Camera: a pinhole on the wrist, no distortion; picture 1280 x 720 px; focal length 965.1 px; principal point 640.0 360.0 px. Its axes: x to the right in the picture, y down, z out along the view. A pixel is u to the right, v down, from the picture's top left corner.
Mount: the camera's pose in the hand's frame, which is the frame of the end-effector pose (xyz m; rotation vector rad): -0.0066 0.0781 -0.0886 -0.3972 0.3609 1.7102
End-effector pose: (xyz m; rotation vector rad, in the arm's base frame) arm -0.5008 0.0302 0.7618 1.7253 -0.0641 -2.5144
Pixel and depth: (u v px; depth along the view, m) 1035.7 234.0 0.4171
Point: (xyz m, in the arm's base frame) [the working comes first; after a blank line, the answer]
In the camera's frame: 0.1710 -0.0545 0.4171

-0.6672 -0.3957 0.8776
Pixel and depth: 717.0 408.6 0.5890
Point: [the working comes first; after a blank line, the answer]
In the camera's frame: 0.0470 0.0297 0.5890

-0.8400 -0.3467 1.0181
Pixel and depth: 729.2 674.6 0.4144
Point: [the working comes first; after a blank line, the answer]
In the camera's frame: 0.0383 0.1351 0.4144

-0.6730 -0.2313 1.0404
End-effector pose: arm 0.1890 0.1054 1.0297 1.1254 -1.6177 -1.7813
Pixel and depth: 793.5 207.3 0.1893
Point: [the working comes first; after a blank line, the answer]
In the camera's frame: 0.0301 -0.0300 0.1893

0.0978 0.1017 1.2141
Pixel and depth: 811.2 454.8 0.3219
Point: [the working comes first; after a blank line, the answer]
In the camera's frame: 0.0571 0.0316 0.3219

0.0374 0.2078 1.2990
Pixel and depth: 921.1 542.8 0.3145
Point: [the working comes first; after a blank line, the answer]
In the camera's frame: 0.0916 0.0596 0.3145

0.0692 0.2172 1.3294
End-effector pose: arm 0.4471 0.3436 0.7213 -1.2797 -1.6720 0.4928
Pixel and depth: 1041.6 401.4 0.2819
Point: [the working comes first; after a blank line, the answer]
In the camera's frame: 0.1173 0.0121 0.2819

0.5147 0.4323 0.4114
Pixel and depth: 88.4 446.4 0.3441
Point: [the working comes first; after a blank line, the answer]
In the camera's frame: -0.1967 0.0308 0.3441

0.2143 0.4070 0.5205
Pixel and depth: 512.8 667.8 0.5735
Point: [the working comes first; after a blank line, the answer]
In the camera's frame: -0.0756 0.1829 0.5735

0.1831 0.3432 0.2283
